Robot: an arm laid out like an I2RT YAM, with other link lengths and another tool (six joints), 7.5 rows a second.
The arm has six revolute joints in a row. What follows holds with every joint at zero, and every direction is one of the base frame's. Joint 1 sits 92.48 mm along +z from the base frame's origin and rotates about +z. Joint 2 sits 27.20 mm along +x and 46.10 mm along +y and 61.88 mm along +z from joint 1 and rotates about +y. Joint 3 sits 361.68 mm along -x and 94.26 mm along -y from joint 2 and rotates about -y. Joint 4 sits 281.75 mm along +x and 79.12 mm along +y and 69.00 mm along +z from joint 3 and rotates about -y. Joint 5 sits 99.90 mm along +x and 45.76 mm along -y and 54.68 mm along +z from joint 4 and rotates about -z. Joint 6 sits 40.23 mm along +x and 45.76 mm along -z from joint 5 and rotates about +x. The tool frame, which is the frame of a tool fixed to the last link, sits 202.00 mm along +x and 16.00 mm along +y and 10.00 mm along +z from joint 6; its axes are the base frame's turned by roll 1.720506, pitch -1.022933 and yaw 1.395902 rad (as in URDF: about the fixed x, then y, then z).
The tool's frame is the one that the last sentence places.
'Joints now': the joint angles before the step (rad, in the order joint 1, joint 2, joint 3, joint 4, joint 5, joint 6). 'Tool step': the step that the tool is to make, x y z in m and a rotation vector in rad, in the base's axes. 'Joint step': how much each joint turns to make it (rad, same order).
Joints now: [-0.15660, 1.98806, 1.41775, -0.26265, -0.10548, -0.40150]
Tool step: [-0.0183, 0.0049, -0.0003, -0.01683, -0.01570, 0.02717]
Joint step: [-0.00001, -0.05303, -0.09356, 0.05542, -0.00802, -0.02977]
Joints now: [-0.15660, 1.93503, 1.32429, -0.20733, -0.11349, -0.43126]
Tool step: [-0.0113, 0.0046, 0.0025, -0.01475, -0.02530, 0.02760]
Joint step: [-0.00001, -0.03959, -0.07008, 0.05451, -0.01145, -0.02747]
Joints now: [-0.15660, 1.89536, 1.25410, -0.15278, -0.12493, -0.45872]
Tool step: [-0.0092, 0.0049, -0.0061, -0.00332, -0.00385, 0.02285]
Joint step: [0.00004, -0.01655, -0.04936, 0.03472, -0.01410, -0.01829]
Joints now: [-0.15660, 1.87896, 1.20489, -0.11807, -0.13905, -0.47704]
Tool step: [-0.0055, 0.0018, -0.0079, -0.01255, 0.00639, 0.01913]
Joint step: [-0.00003, -0.00167, -0.02486, 0.01556, -0.00384, -0.02329]
